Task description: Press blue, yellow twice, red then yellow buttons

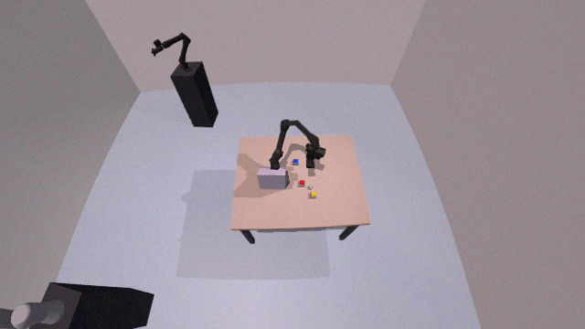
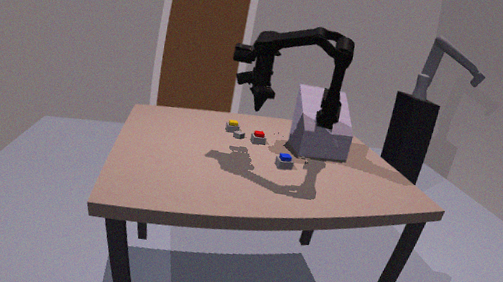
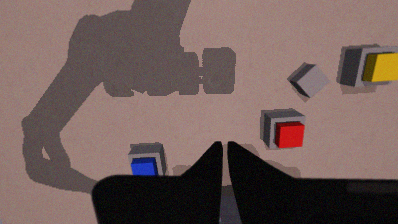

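The yellow button lies 210 mm to the right of my gripper tip, 120 mm below it and 50 mm ahead of it. Round my gripper tip: blue button: 120 mm below, 110 mm behind, 90 mm to the left; red button: 120 mm below, 110 mm to the right, 40 mm behind; small grey block: 140 mm to the right, 140 mm below, 30 mm ahead.
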